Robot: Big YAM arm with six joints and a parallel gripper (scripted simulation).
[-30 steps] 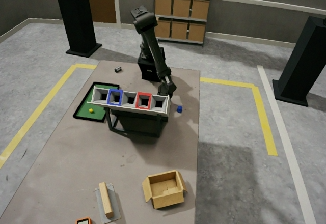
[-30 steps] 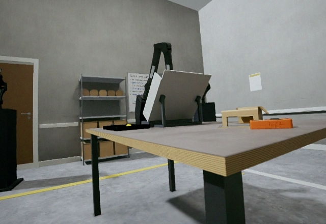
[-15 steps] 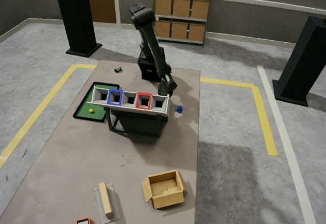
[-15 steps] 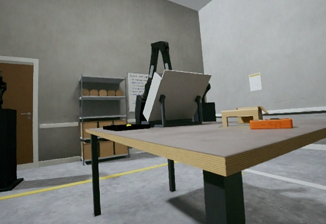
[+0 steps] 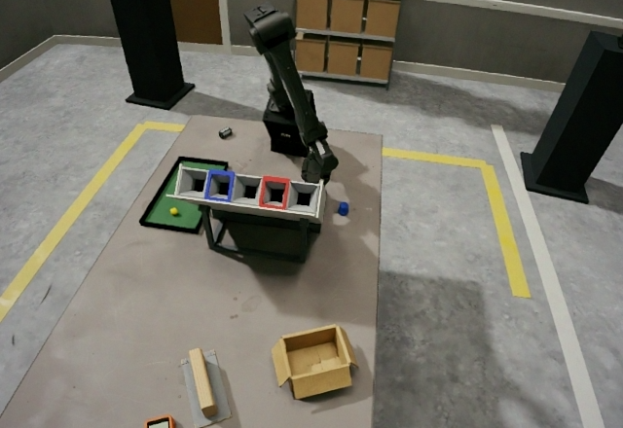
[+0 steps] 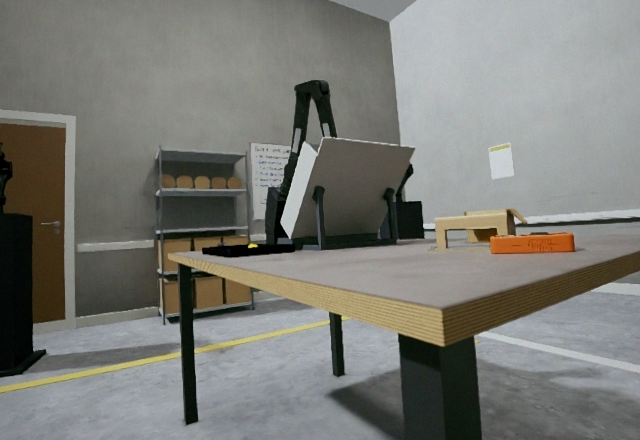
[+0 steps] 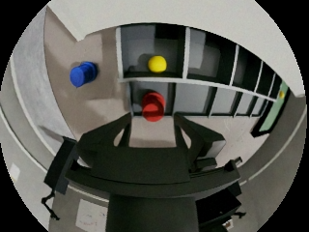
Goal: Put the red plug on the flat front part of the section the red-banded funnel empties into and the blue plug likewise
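Now: hand 46 cm to the left of the green marble tray, 14 cm short of it and 5 cm above it. Also, from my hand: orange device: 93 cm ahead, 9 cm to the right, 5 cm below; then white cover: 21 cm ahead, 15 cm above, 12 cm to the right; then cardboard box: 62 cm ahead, 18 cm to the left, 2 cm below.
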